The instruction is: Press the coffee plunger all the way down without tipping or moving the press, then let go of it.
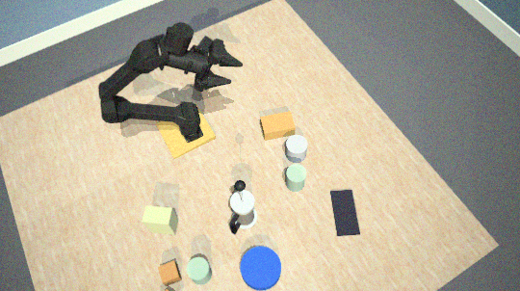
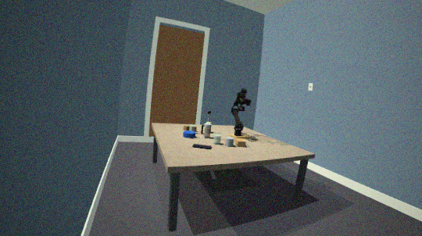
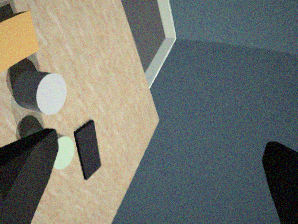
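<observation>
My gripper tip is 290 mm short of the coffee press, 220 mm above it and 130 mm to the left of it. The rest, counted from my gripper tip: orange block: 320 mm below, 120 mm to the left, 30 mm ahead; flat slab: 410 mm ahead, 340 mm below, 180 mm to the left; yellow-green block: 360 mm to the right, 290 mm below, 200 mm ahead.
</observation>
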